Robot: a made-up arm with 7 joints.
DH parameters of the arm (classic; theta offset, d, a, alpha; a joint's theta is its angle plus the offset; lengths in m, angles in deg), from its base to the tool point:
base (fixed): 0 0.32 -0.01 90
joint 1: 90 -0.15 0.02 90
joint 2: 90 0 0.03 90
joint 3: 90 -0.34 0.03 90
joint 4: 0 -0.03 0 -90
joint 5: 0 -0.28 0.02 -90
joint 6: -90 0.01 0 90
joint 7: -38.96 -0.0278 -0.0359 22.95
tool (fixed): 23.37 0.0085 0 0
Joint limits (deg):
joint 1: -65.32..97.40
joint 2: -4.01..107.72
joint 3: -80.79..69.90
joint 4: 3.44..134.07
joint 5: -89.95..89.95
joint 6: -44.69..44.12
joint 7: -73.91..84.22
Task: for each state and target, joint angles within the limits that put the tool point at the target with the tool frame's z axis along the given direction. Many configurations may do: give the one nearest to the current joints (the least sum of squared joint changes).
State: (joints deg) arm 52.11 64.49 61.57 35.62 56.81 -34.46 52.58
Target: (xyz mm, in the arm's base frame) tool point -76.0 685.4 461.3 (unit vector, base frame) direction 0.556 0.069 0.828
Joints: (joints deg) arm 62.63 72.71 55.60 58.85 75.35 -35.59 51.16
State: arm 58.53 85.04 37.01 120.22 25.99 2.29 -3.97
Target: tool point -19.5 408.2 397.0 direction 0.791 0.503 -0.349
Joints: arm 21.93 40.14 69.90 133.79 24.61 44.12 -15.96
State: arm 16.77 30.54 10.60 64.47 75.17 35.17 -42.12
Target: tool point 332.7 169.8 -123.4 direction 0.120 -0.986 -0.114
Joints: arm 9.05 -4.01 2.09 62.17 78.47 14.08 -43.42
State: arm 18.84 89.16 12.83 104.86 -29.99 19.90 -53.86
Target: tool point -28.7 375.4 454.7 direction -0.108 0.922 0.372
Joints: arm 37.02 58.27 58.70 124.41 -14.77 6.35 -58.65
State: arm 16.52 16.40 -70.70 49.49 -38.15 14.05 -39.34
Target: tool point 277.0 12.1 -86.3 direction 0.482 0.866 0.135
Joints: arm 17.25 22.69 -67.09 67.37 -55.05 44.12 -52.41
